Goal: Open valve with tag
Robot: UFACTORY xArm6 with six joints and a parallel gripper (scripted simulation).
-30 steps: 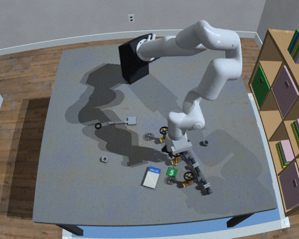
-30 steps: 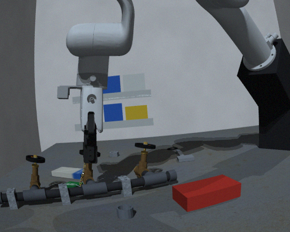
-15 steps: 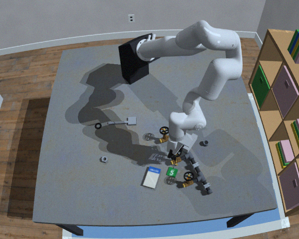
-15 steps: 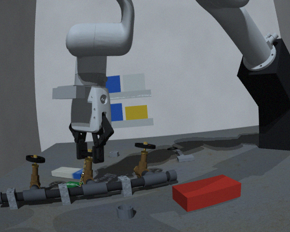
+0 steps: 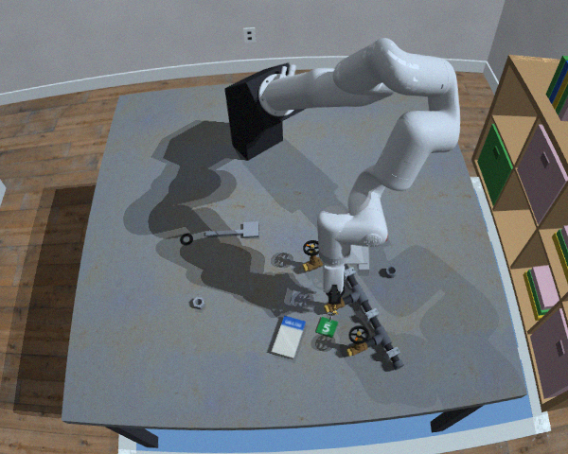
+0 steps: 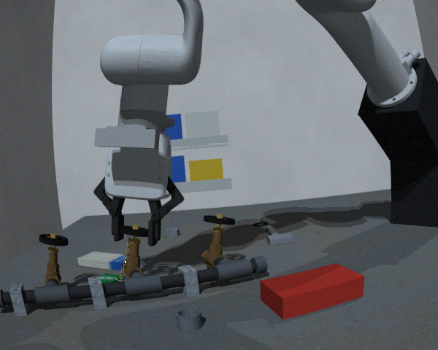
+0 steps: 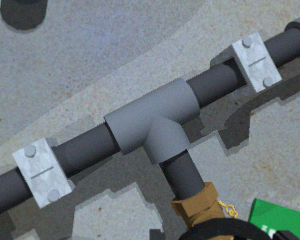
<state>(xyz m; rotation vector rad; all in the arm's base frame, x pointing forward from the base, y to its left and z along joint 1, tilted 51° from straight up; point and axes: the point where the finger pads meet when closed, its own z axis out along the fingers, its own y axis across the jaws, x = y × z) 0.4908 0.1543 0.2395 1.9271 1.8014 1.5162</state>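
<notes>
My gripper is now 9 cm above the green tag and 6 cm short of it. The rest, counted from my hand: notepad: 13 cm ahead, 9 cm to the right, 8 cm below; then grey flat tool: 32 cm to the right, 16 cm behind, 8 cm below; then red block: 27 cm behind, 7 cm below, 5 cm to the left.
</notes>
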